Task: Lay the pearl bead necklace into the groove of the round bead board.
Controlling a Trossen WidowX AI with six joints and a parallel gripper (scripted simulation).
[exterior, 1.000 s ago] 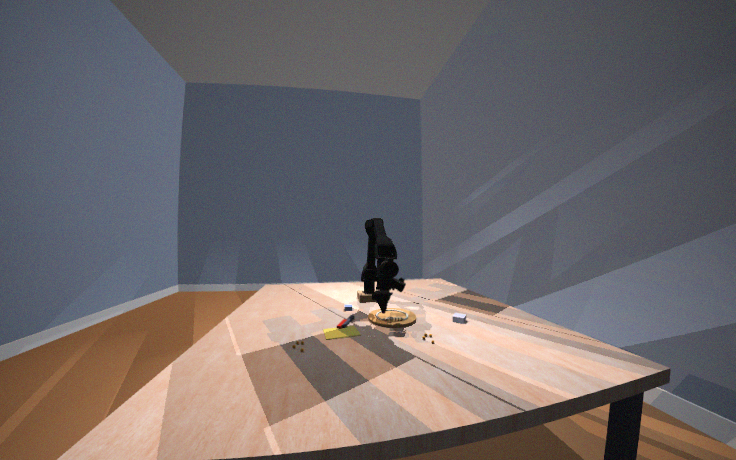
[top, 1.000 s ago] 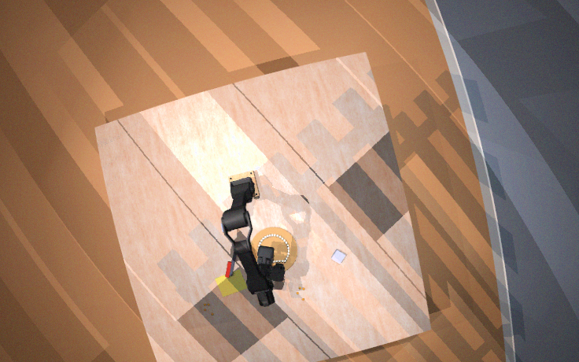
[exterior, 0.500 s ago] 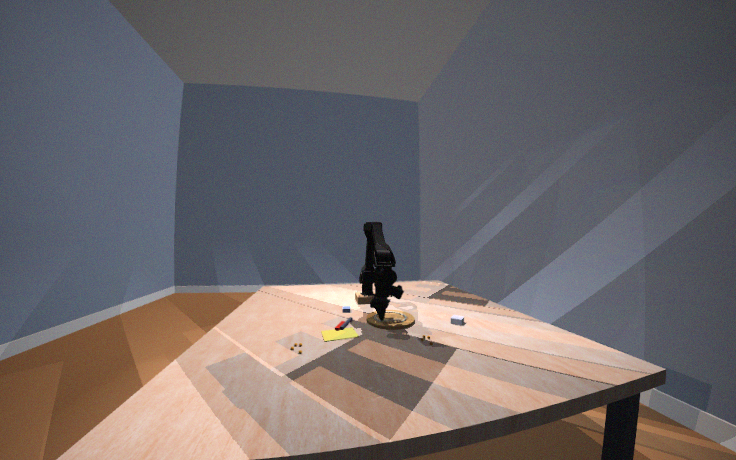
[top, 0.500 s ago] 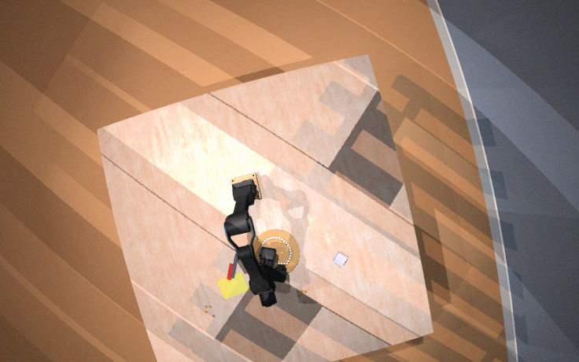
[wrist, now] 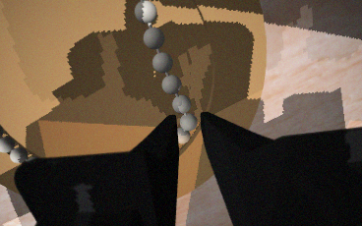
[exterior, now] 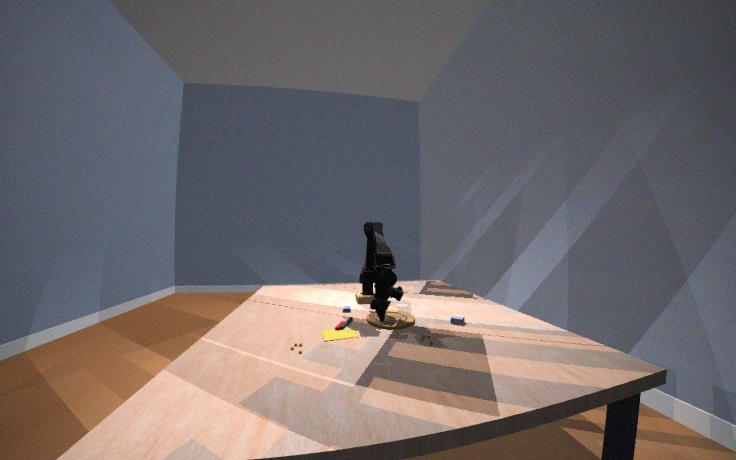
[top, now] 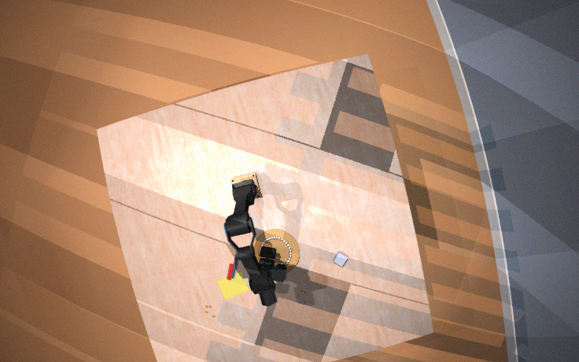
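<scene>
Right now the round bead board is 3 cm behind my gripper tip, 5 cm to the left of it and 1 cm below it. Round my gripper tip: blue block: 20 cm behind, 9 cm to the right, 1 cm below; yellow note: 3 cm ahead, 18 cm to the right, 2 cm below; red marker: 4 cm behind, 15 cm to the right, 1 cm below.
</scene>
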